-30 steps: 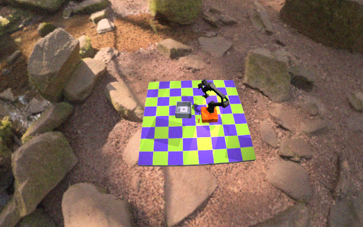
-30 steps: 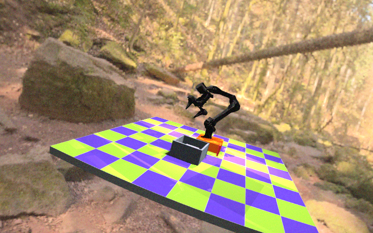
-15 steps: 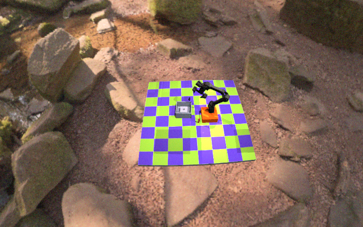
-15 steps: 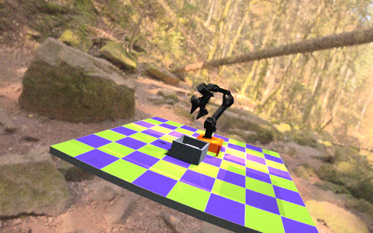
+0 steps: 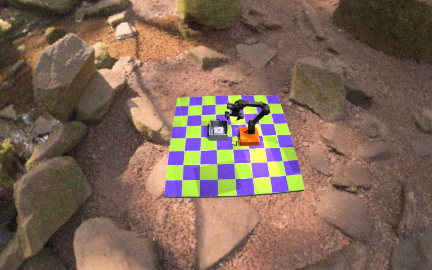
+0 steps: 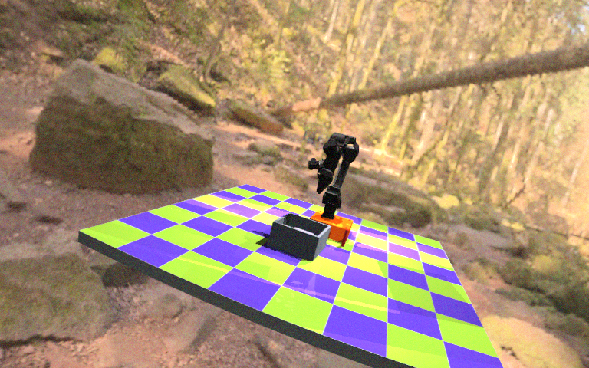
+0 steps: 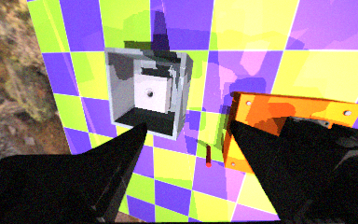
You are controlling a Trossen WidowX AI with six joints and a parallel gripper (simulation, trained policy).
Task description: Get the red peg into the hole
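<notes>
My gripper tip is 17 cm above the red peg, 16 cm to the right of it and 5 cm past it. From my gripper tip the other things lie so: grey box 18 cm below, 13 cm ahead.
</notes>
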